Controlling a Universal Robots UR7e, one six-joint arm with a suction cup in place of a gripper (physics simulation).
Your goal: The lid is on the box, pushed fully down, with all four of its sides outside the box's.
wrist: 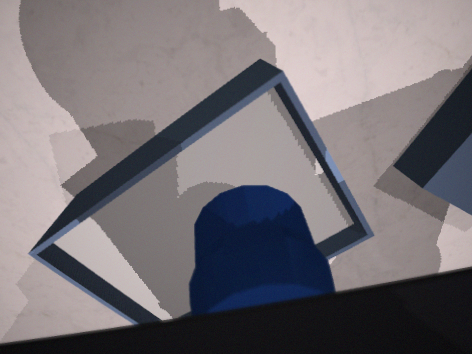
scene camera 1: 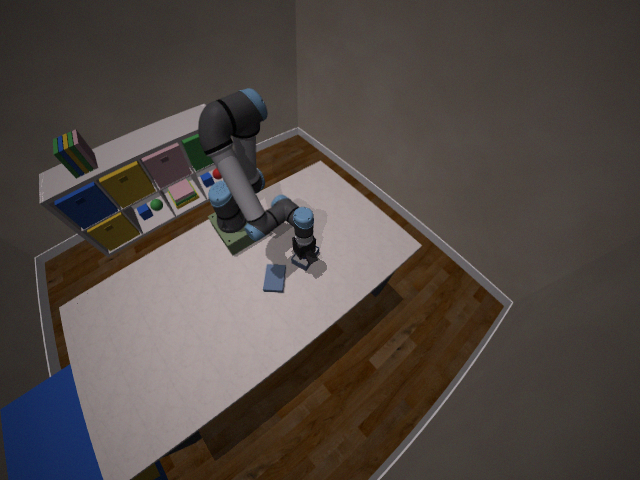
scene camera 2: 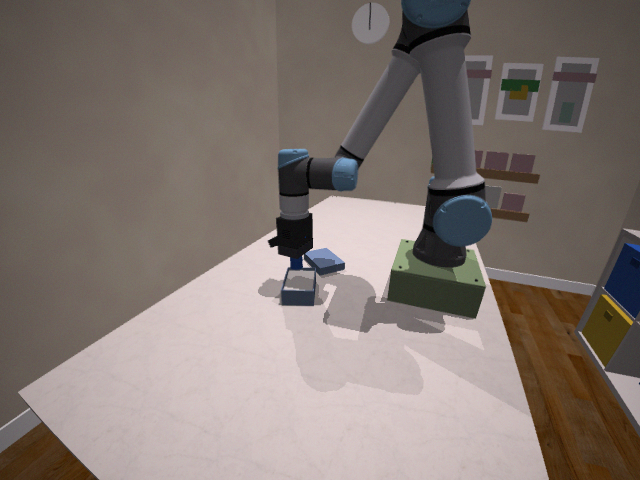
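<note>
From the wrist I can see my suction cup (wrist: 253, 246), and then scene camera 2 gives me a blue lid (scene camera 2: 325, 261).
</note>
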